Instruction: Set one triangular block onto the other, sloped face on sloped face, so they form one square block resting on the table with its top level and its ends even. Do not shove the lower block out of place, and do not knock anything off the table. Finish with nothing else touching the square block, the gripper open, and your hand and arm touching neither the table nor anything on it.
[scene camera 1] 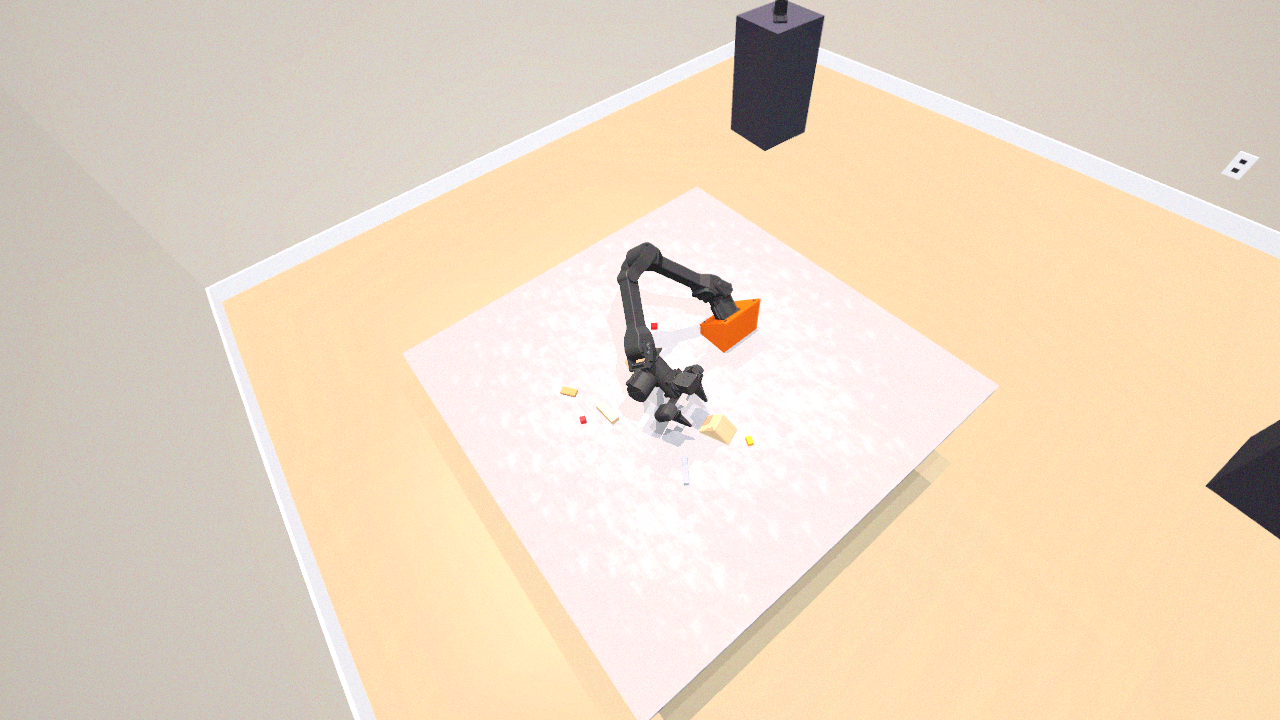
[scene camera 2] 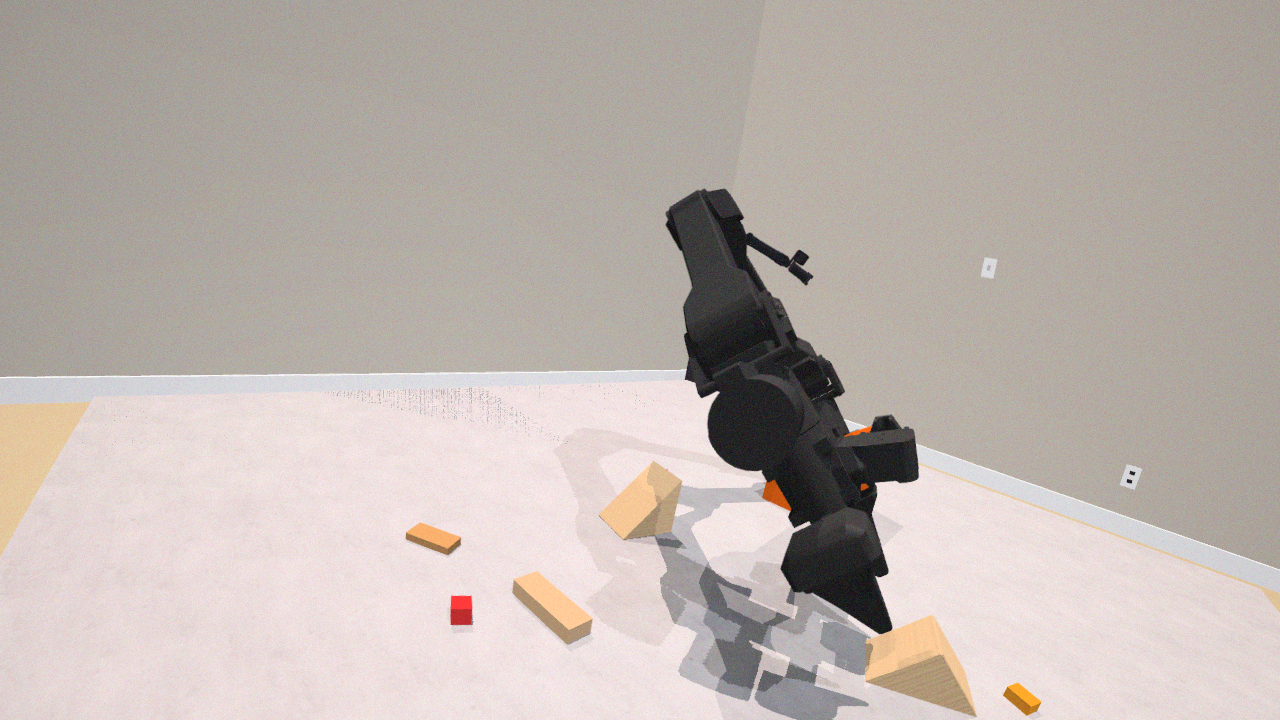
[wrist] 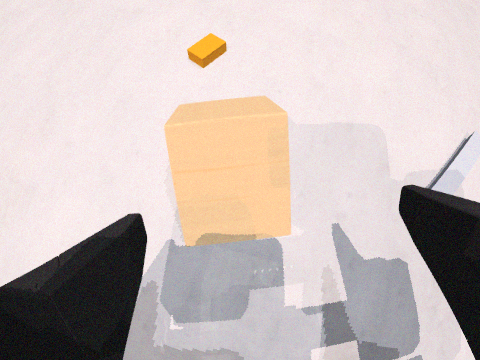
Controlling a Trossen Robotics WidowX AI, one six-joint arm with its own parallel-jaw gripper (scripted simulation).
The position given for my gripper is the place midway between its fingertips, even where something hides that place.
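Observation:
There is a long tan block (scene camera 2: pixel 567 620), which is out of frame in the wrist view. I also see a tan triangular block (scene camera 2: pixel 646 507), a tan triangular block (scene camera 1: pixel 718 427) and a small orange block (wrist: pixel 203 53). As for my gripper (scene camera 2: pixel 885 600), which I find again at (scene camera 1: pixel 698 413) and (wrist: pixel 278 213), it is open and holds nothing.

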